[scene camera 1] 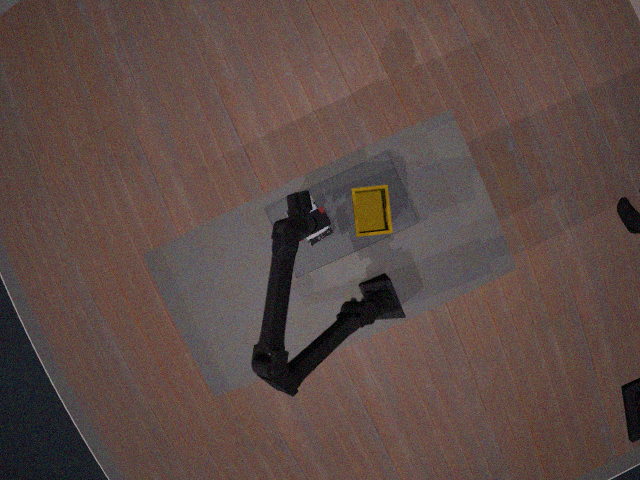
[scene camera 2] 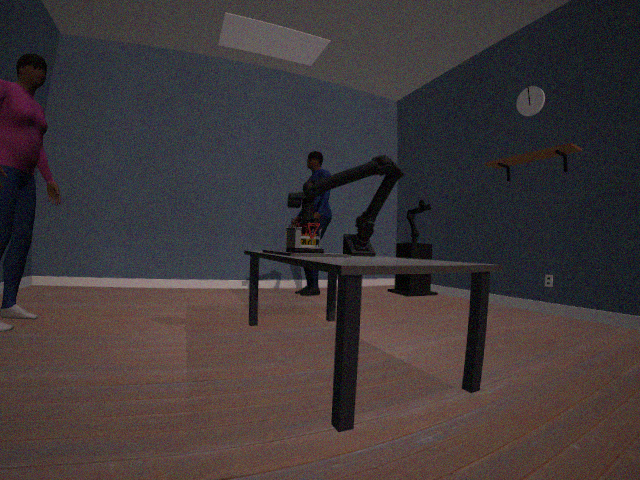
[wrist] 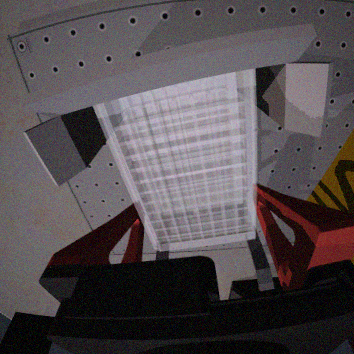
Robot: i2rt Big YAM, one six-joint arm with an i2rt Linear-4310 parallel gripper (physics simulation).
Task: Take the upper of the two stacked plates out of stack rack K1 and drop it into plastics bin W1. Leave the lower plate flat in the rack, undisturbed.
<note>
In view: my gripper (wrist: pixel 195 198) and a gridded plate (wrist: pixel 187 152).
</note>
